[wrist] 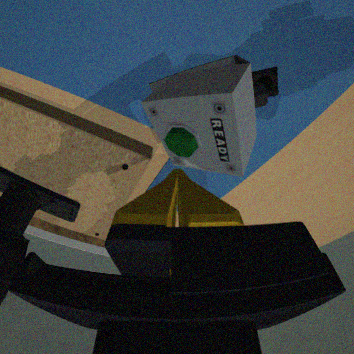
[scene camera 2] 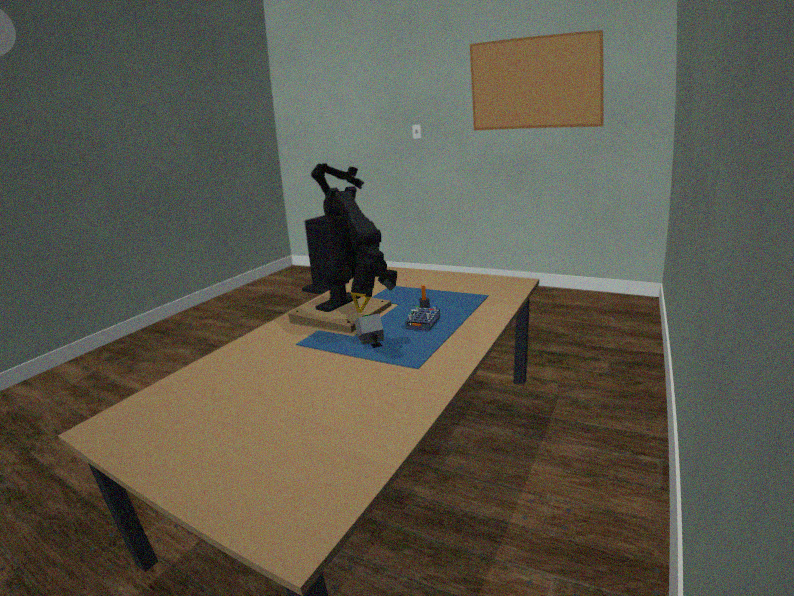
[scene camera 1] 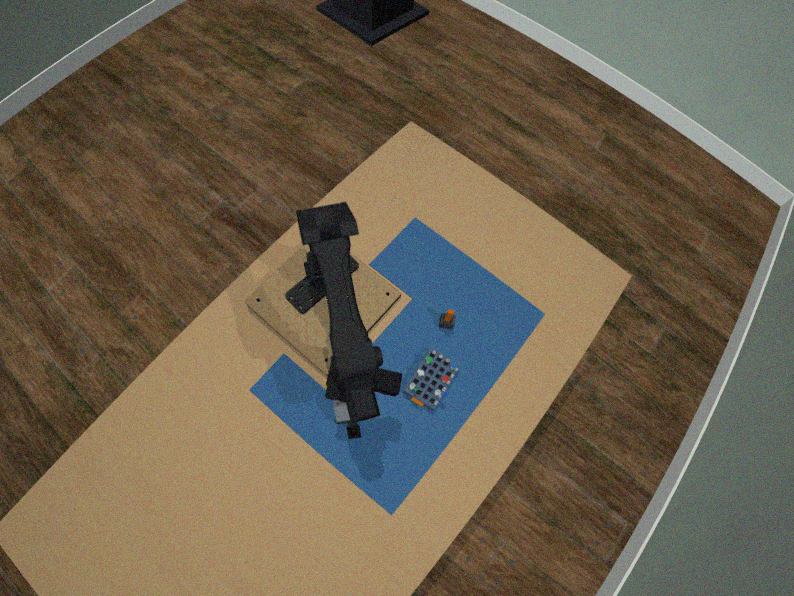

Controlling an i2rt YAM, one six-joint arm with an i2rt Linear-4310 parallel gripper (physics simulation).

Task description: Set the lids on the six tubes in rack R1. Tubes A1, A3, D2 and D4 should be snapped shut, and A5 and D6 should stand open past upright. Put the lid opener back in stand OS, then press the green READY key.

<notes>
My gripper is shut, with nothing in its grasp. Further things: a grey box with green button and a blue mat.
</notes>
